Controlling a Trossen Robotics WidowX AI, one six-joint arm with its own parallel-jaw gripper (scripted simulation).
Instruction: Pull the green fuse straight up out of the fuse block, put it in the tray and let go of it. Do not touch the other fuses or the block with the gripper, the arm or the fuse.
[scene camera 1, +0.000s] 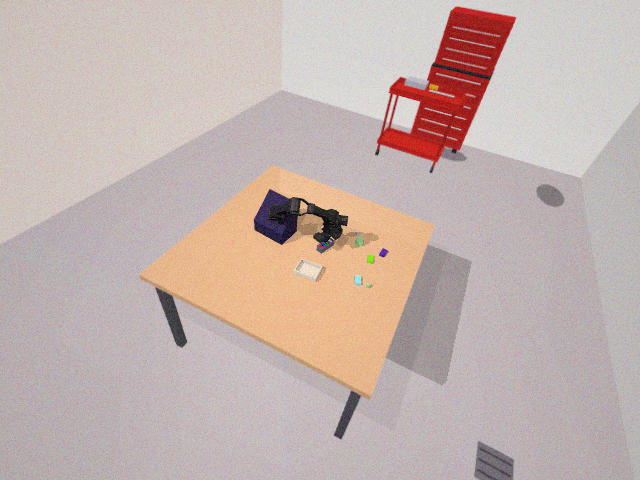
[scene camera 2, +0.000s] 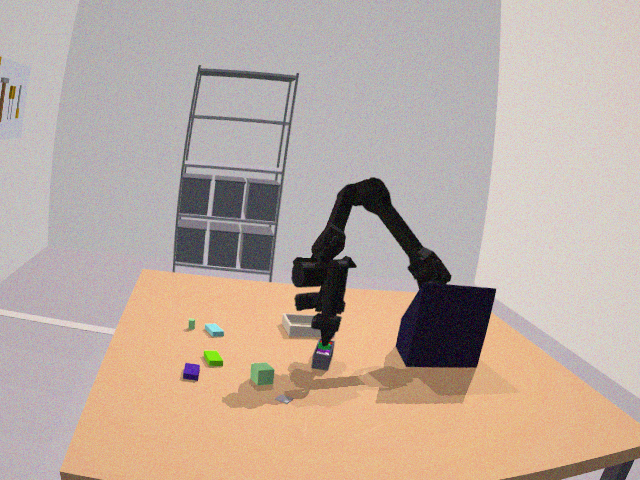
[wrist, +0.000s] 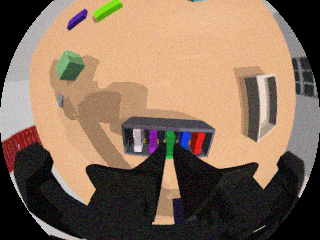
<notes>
In view: my gripper (scene camera 2: 324, 345) and a white tray (wrist: 262, 93).
My gripper is seen too in the wrist view (wrist: 169, 146).
</notes>
